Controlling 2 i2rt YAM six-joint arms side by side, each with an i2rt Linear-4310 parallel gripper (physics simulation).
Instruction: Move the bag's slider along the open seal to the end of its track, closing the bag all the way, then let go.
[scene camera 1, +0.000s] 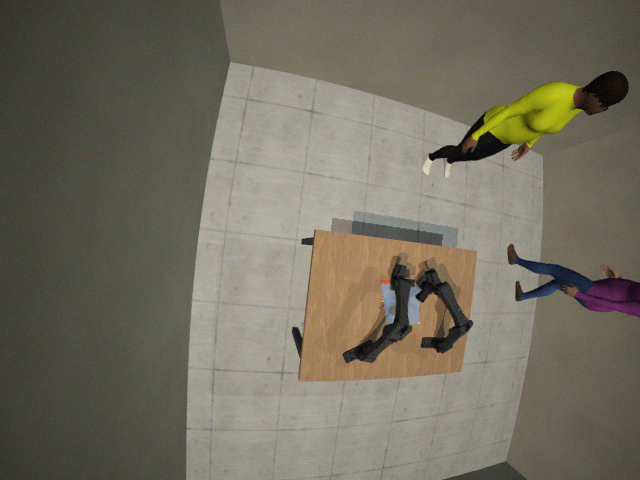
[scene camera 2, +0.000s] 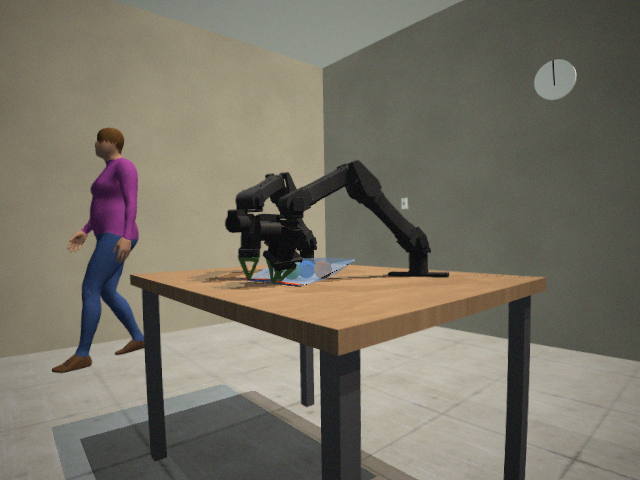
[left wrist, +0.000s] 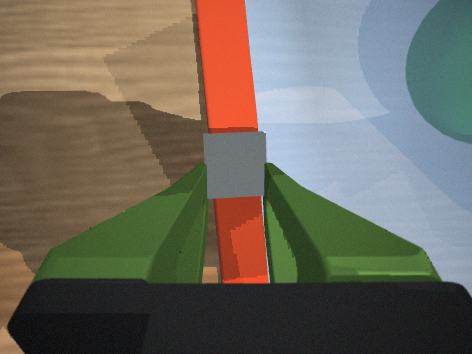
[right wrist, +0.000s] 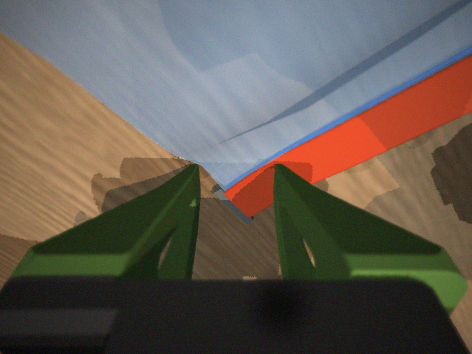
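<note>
A translucent blue bag (scene camera 1: 413, 311) (scene camera 2: 338, 261) (left wrist: 310, 40) (right wrist: 125, 75) lies on the table with a red seal strip (scene camera 1: 385, 282) (left wrist: 227, 75) (right wrist: 345, 142) along one edge. A thin blue line runs beside the strip in the right wrist view. A grey slider (left wrist: 236, 165) sits on the strip, with red showing on both sides of it. My left gripper (scene camera 2: 276, 280) (left wrist: 235, 176) is shut on the slider. My right gripper (scene camera 2: 249, 278) (right wrist: 236, 177) is partly open; its fingers straddle the bag's corner at the strip's end. Contact there is unclear.
The two grippers are close together over the wooden table (scene camera 1: 336, 258) (scene camera 2: 413, 299). Coloured discs, including a green one (left wrist: 445, 75), show on the bag. A person in purple (scene camera 1: 610, 297) (scene camera 2: 113, 191) and one in yellow (scene camera 1: 537, 113) stand away from the table.
</note>
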